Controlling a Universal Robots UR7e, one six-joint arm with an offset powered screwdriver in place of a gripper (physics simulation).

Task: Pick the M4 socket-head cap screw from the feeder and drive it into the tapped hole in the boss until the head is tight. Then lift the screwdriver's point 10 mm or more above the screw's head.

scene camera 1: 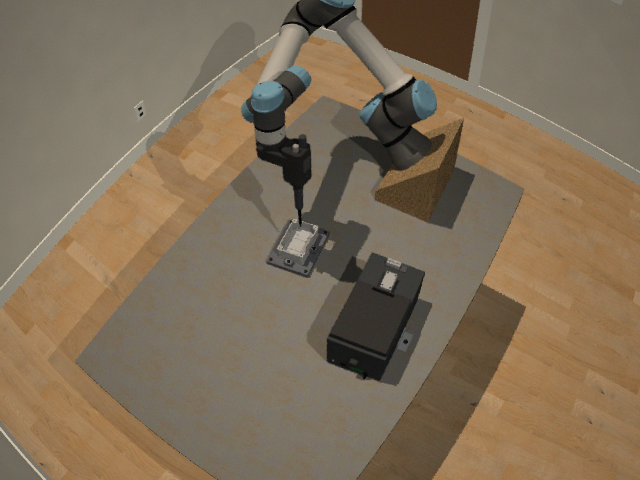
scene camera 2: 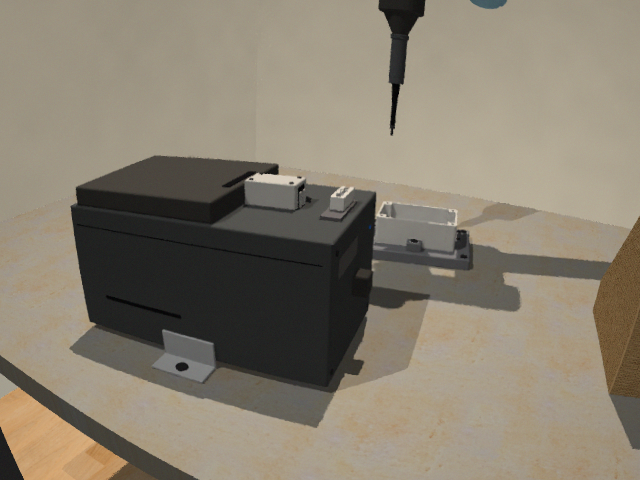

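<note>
My screwdriver (scene camera 1: pixel 299 223) (scene camera 2: pixel 391 128) points down with its tip in the air over the far end of the white open-topped box. In scene camera 2 the tip is well above the box's rim. A tiny dark M4 screw (scene camera 2: pixel 391 132) shows at the bit's end, narrower than the bit and pointing down; its details are too small to tell. The white box (scene camera 1: pixel 299 243) (scene camera 2: pixel 416 229) sits on a dark grey plate (scene camera 1: pixel 298 268) (scene camera 2: pixel 439 260) and has small corner bosses. I cannot tell which boss has the tapped hole. The black feeder (scene camera 1: pixel 369 315) (scene camera 2: pixel 206 279) stands apart from the screwdriver.
On the feeder's top are a small white block (scene camera 1: pixel 393 262) (scene camera 2: pixel 341 198) near its end and a larger white block (scene camera 1: pixel 388 280) (scene camera 2: pixel 271 191). A metal bracket (scene camera 1: pixel 404 341) (scene camera 2: pixel 199 361) is at its side. A brown wedge-shaped block (scene camera 1: pixel 408 193) (scene camera 2: pixel 622 310) stands by the arm's base.
</note>
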